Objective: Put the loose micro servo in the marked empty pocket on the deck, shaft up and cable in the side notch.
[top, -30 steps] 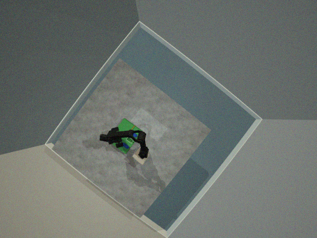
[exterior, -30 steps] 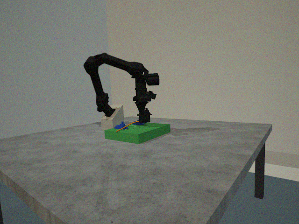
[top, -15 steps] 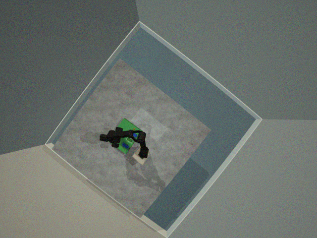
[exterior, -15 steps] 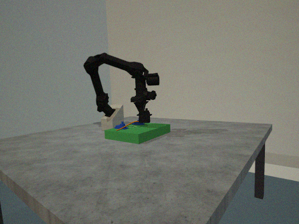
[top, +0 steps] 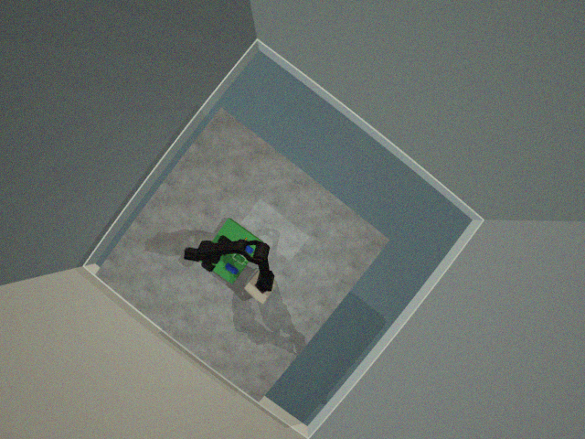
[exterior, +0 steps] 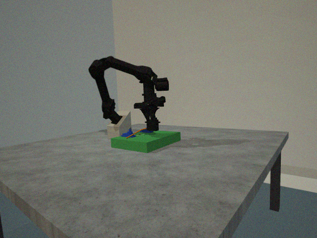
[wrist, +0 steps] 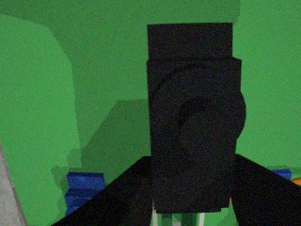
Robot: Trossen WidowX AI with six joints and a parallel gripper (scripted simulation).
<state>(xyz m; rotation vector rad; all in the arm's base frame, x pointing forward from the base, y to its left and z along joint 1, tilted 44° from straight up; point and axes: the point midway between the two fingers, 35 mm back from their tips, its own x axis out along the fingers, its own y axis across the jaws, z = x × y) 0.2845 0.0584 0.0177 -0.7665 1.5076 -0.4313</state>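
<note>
Now: gripper tip 10 cm above the green deck and 1 cm short of it.
</note>
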